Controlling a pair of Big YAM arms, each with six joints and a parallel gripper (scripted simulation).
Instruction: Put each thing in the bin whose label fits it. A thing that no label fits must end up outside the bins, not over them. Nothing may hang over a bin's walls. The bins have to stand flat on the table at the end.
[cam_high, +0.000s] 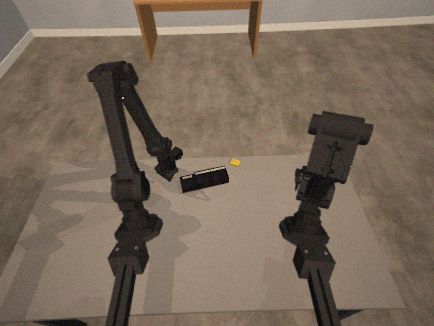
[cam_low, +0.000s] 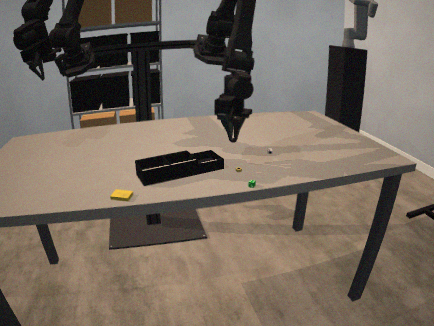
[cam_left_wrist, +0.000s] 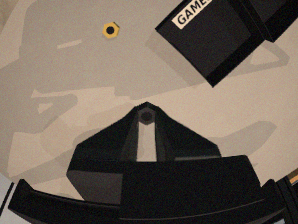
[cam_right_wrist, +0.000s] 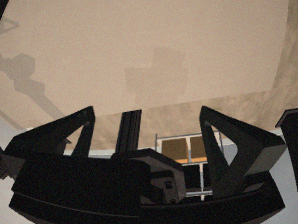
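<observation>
Right now my left hand is 7 cm short of the small yellow ring and 7 cm above it. Also, from my left hand: small white piece (15 cm to the left, 7 cm below, 5 cm behind); then small black piece (1 cm below); then green cube (18 cm ahead, 7 cm below, 1 cm to the left).
</observation>
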